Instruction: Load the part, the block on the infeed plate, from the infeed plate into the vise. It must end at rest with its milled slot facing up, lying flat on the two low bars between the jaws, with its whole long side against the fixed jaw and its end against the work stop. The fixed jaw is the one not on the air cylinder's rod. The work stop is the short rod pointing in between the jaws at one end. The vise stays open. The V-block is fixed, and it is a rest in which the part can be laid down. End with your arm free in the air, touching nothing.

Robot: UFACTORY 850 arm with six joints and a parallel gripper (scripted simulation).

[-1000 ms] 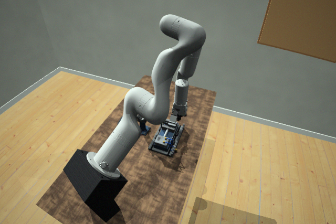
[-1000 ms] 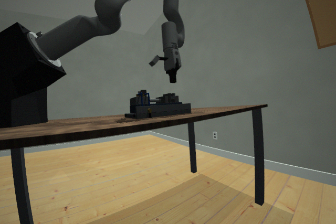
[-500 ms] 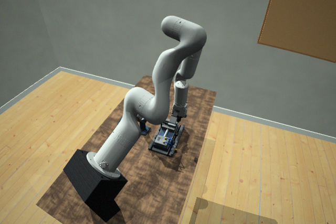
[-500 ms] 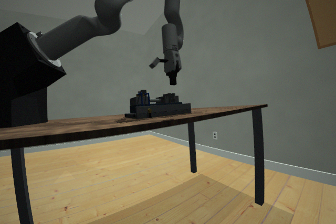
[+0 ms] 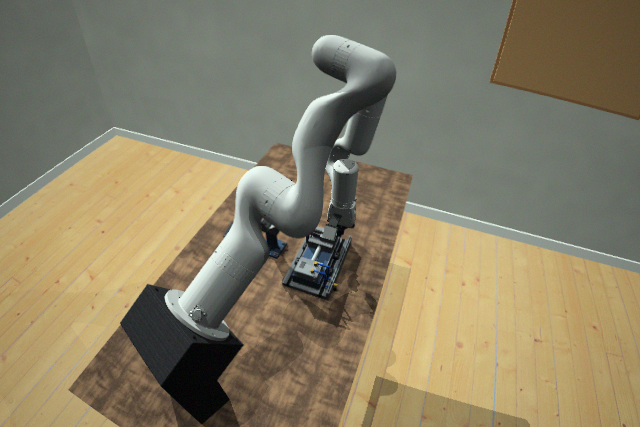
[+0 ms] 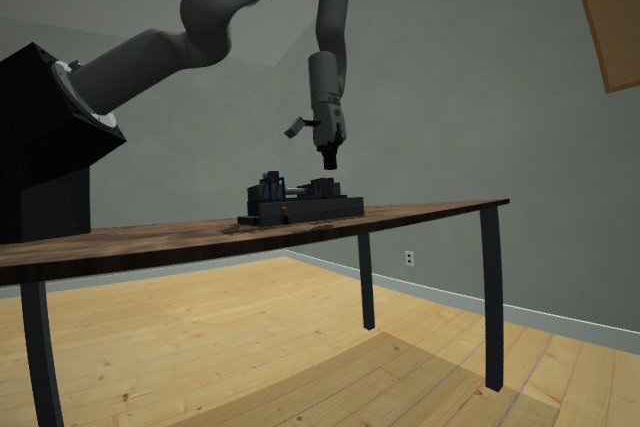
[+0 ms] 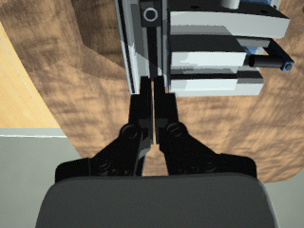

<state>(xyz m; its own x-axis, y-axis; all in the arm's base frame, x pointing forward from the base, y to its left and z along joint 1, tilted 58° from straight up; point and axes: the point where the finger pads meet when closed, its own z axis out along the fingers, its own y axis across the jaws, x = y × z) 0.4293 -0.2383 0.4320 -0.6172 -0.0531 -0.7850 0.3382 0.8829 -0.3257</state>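
Now: hand 5 cm above the part, 4 cm to the right of it and 2 cm short of it. The rest, counted from my hand: cylinder rod: 10 cm to the left, 7 cm below, 5 cm behind; work stop: 10 cm to the left, 6 cm below, 5 cm ahead; moving jaw: 7 cm to the left, 7 cm below.
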